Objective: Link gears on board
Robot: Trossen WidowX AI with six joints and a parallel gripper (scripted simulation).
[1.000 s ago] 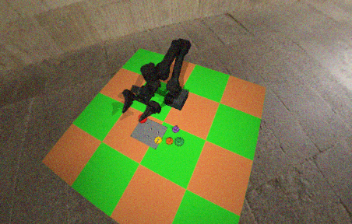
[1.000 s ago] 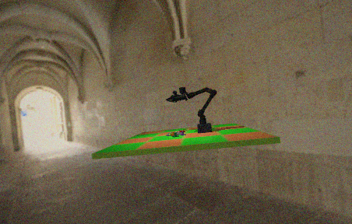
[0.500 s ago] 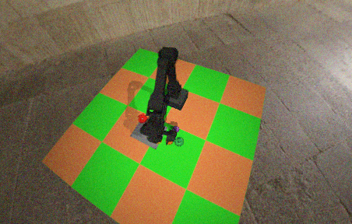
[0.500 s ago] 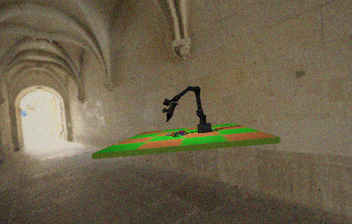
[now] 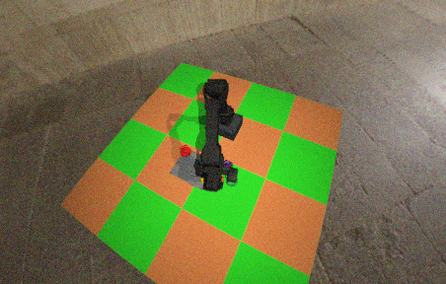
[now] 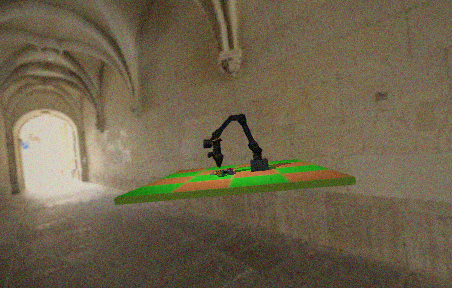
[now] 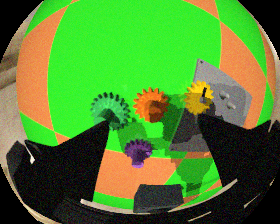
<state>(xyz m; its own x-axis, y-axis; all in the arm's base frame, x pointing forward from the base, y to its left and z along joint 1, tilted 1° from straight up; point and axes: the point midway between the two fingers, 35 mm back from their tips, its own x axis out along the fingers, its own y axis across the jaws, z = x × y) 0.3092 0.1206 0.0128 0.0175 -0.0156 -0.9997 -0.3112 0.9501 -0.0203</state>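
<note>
My gripper tip is 50 mm above the orange gear. The rest, counted from my gripper tip: purple gear 100 mm behind, 50 mm below; red gear 250 mm to the right, 50 mm below, 50 mm behind; dark green gear 60 mm to the left, 50 mm below, 30 mm behind.
</note>
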